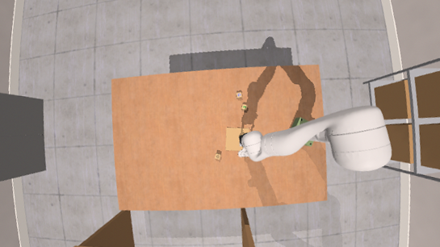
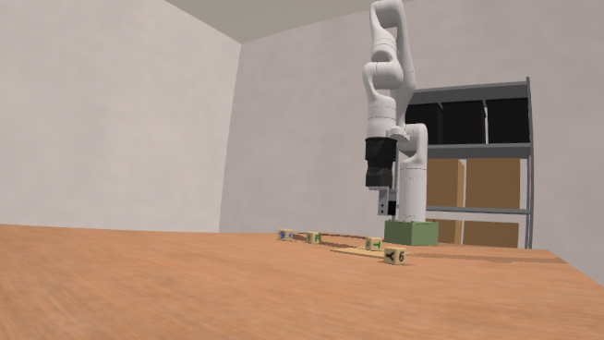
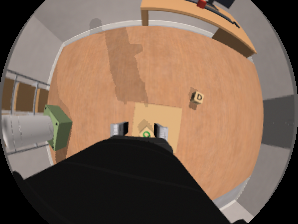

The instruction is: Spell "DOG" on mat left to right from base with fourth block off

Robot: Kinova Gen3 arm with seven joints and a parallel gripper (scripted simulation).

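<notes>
My hand is 10 mm short of the wooden block, 20 mm to the left of it and 90 mm above it. Also, from my hand: green-lettered block (20 mm behind, 210 mm to the right, 90 mm below); then tan mat (40 mm ahead, 20 mm to the right, 100 mm below); then blue-lettered block (280 mm to the right, 90 mm below).
</notes>
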